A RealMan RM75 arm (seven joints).
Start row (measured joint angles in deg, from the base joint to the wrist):
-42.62, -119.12, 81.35, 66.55, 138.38, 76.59, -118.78
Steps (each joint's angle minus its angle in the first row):
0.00, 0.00, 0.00, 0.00, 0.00, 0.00, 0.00
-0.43, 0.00, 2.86, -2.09, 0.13, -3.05, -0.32
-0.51, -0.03, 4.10, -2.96, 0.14, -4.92, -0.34
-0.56, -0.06, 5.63, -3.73, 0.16, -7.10, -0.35
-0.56, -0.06, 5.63, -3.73, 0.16, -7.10, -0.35
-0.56, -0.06, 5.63, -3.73, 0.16, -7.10, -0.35
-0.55, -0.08, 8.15, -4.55, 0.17, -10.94, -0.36
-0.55, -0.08, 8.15, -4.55, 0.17, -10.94, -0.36
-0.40, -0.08, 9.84, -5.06, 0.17, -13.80, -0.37
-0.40, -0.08, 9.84, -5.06, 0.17, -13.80, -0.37
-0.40, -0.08, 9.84, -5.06, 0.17, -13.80, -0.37
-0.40, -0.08, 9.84, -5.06, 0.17, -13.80, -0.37
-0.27, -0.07, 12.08, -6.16, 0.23, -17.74, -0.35
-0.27, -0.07, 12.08, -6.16, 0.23, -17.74, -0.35
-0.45, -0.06, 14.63, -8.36, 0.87, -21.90, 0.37
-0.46, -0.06, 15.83, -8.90, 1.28, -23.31, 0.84
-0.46, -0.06, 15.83, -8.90, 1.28, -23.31, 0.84
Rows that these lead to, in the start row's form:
-42.62, -119.12, 81.35, 66.55, 138.38, 76.59, -118.78
-43.05, -119.12, 84.21, 64.46, 138.51, 73.54, -119.10
-43.13, -119.15, 85.45, 63.59, 138.52, 71.67, -119.12
-43.18, -119.18, 86.98, 62.82, 138.54, 69.49, -119.13
-43.18, -119.18, 86.98, 62.82, 138.54, 69.49, -119.13
-43.18, -119.18, 86.98, 62.82, 138.54, 69.49, -119.13
-43.17, -119.20, 89.50, 62.00, 138.55, 65.65, -119.14
-43.17, -119.20, 89.50, 62.00, 138.55, 65.65, -119.14
-43.02, -119.20, 91.19, 61.49, 138.55, 62.79, -119.15
-43.02, -119.20, 91.19, 61.49, 138.55, 62.79, -119.15
-43.02, -119.20, 91.19, 61.49, 138.55, 62.79, -119.15
-43.02, -119.20, 91.19, 61.49, 138.55, 62.79, -119.15
-42.89, -119.19, 93.43, 60.39, 138.61, 58.85, -119.13
-42.89, -119.19, 93.43, 60.39, 138.61, 58.85, -119.13
-43.07, -119.18, 95.98, 58.19, 139.25, 54.69, -118.41
-43.08, -119.18, 97.18, 57.65, 139.66, 53.28, -117.94
-43.08, -119.18, 97.18, 57.65, 139.66, 53.28, -117.94

